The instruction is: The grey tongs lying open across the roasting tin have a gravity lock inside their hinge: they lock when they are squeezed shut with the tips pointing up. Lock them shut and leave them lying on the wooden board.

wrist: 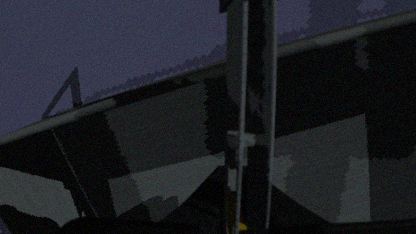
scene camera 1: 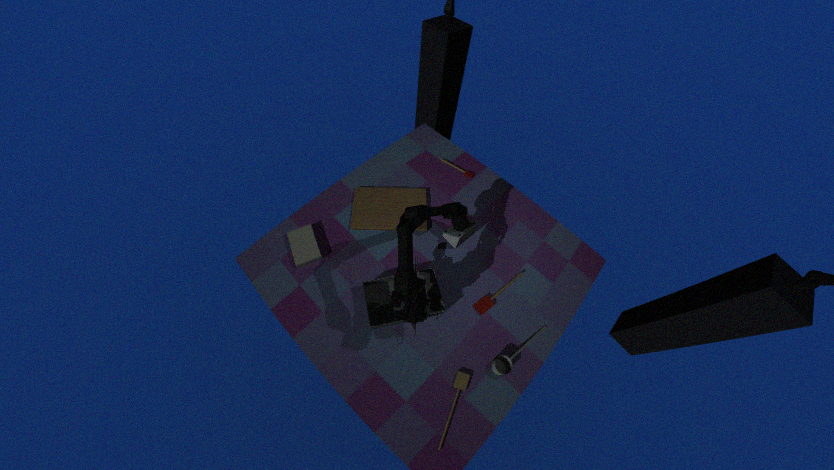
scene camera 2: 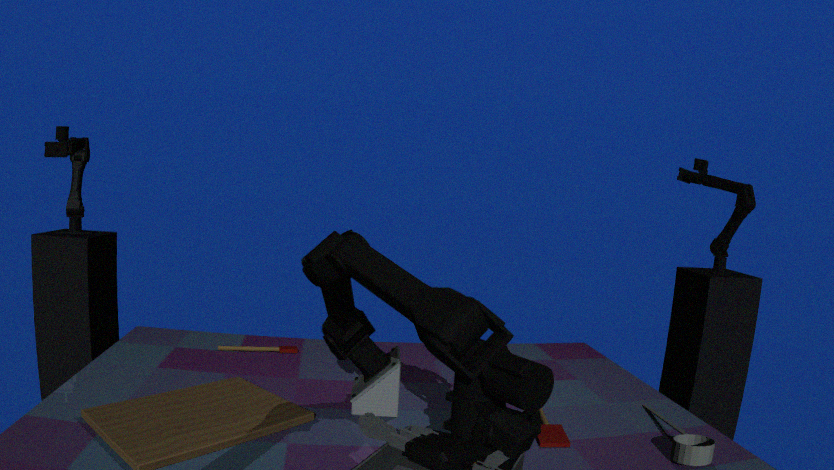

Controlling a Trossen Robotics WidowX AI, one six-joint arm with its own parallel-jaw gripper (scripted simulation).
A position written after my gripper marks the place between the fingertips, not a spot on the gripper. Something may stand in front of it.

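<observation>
Gripper: mine is visible at (wrist: 232, 174). A wooden board (scene camera 2: 198, 420) is present, visible also in scene camera 1 (scene camera 1: 374, 208). A pale box (scene camera 1: 303, 244) is present as well; in the wrist view the box is out of frame, and in scene camera 2 it is out of frame too.
</observation>
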